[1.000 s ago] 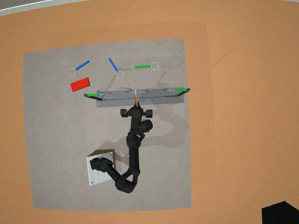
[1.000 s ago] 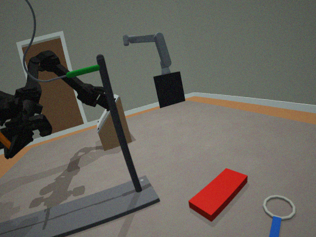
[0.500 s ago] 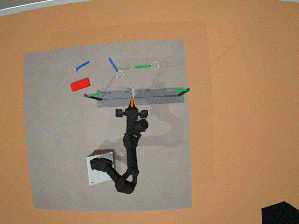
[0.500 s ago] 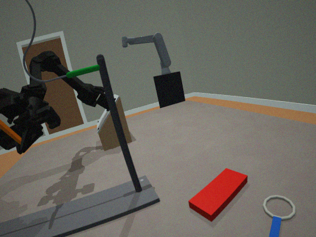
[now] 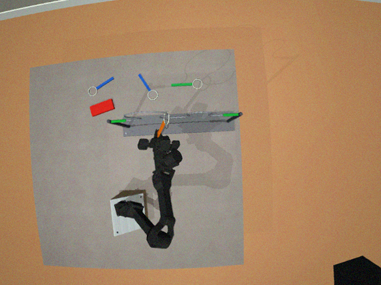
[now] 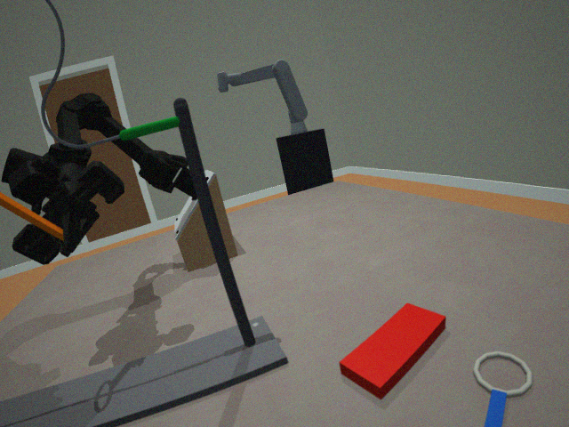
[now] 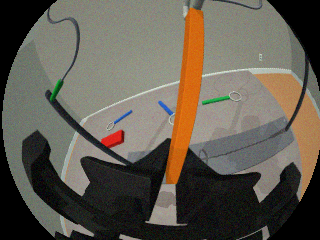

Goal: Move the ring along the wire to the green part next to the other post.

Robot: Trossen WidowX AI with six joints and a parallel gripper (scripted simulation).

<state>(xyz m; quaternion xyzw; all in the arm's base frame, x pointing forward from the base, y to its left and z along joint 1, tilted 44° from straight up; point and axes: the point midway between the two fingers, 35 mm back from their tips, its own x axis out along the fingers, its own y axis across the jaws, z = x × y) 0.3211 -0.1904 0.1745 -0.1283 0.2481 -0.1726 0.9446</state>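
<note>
Right now my gripper tip is 1 cm short of the ring with orange handle, 4 cm to the left of it and 8 cm below it. The rest, counted from my gripper tip: green-handled ring (24 cm ahead, 20 cm to the right, 20 cm below); red block (20 cm ahead, 32 cm to the left, 19 cm below).
</note>
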